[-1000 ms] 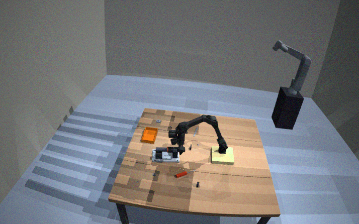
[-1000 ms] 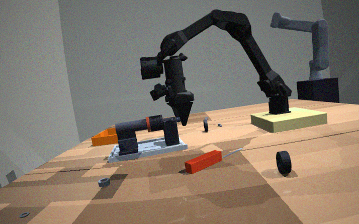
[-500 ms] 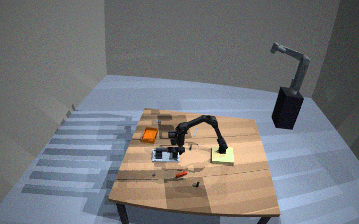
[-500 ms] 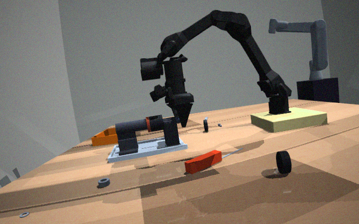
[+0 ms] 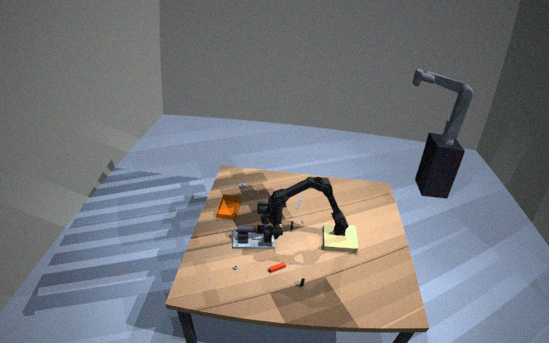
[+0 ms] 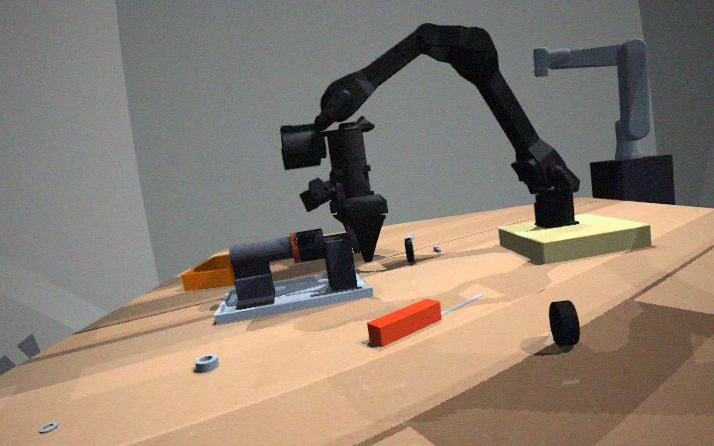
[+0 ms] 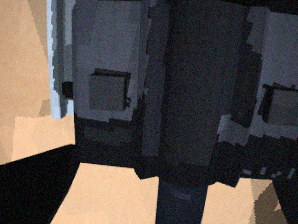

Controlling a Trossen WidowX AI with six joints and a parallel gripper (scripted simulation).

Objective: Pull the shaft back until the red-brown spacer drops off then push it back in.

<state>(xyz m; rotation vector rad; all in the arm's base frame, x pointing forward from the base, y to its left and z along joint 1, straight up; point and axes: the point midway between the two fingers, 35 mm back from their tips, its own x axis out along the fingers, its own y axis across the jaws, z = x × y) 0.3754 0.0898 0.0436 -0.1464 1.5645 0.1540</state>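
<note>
My gripper tip is now 8 cm short of the shaft, 3 cm below it and 1 cm to the right of it. From my gripper tip the other things lie so: orange tray 31 cm ahead, 22 cm to the right, 4 cm below; red-brown spacer 10 cm ahead, 3 cm above, 2 cm to the left; dark spacer 8 cm ahead, 3 cm above, 2 cm to the left.
</note>
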